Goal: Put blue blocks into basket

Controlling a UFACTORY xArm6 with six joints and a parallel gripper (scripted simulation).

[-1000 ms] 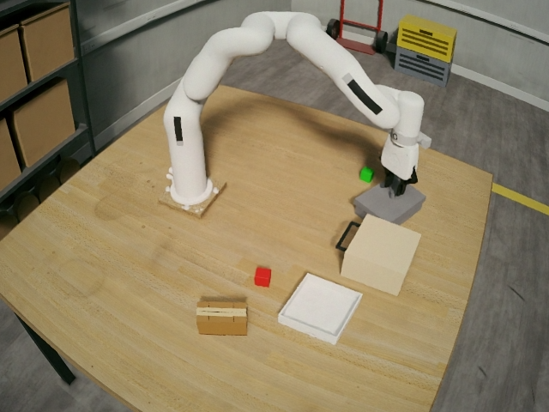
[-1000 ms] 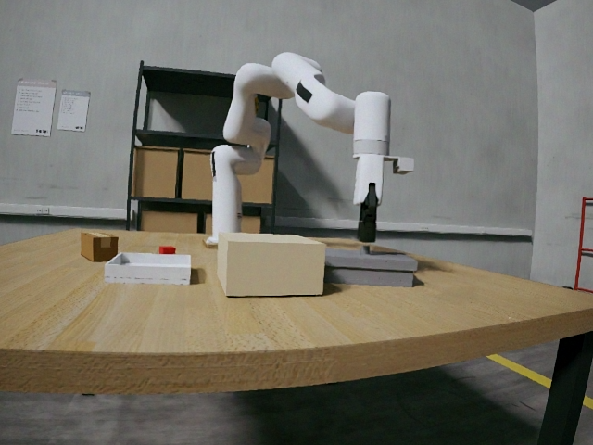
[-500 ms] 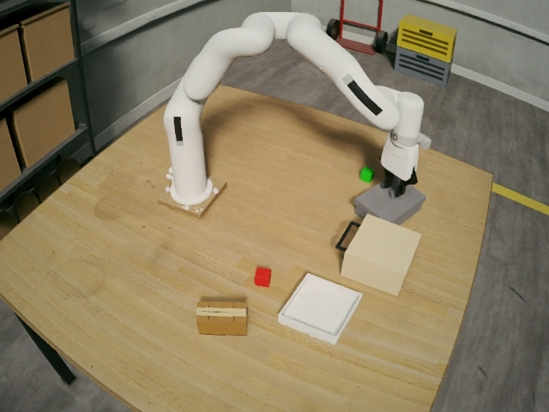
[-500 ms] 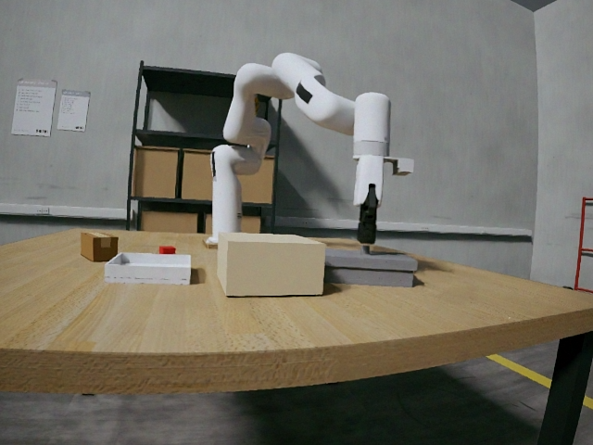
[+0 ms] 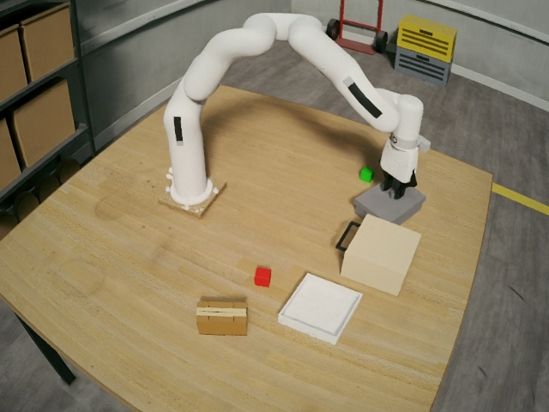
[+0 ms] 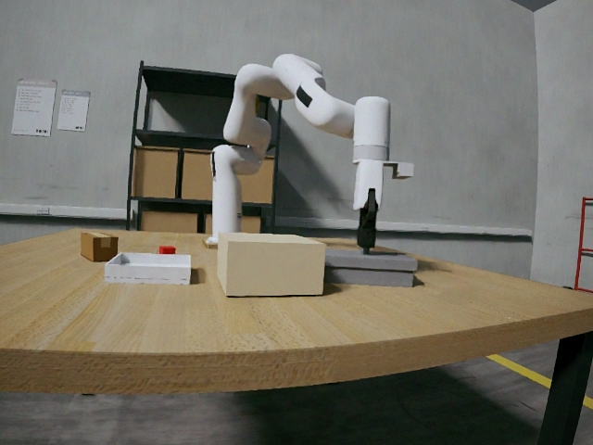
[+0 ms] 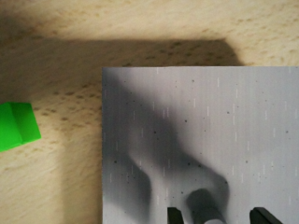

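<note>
My gripper is now 40 mm above the grey lid. From my hand the other things lie so: metal box: 60 mm below; light wooden cabinet: 50 mm ahead, 210 mm to the right, 50 mm below; white basket: 420 mm to the right, 80 mm below.
</note>
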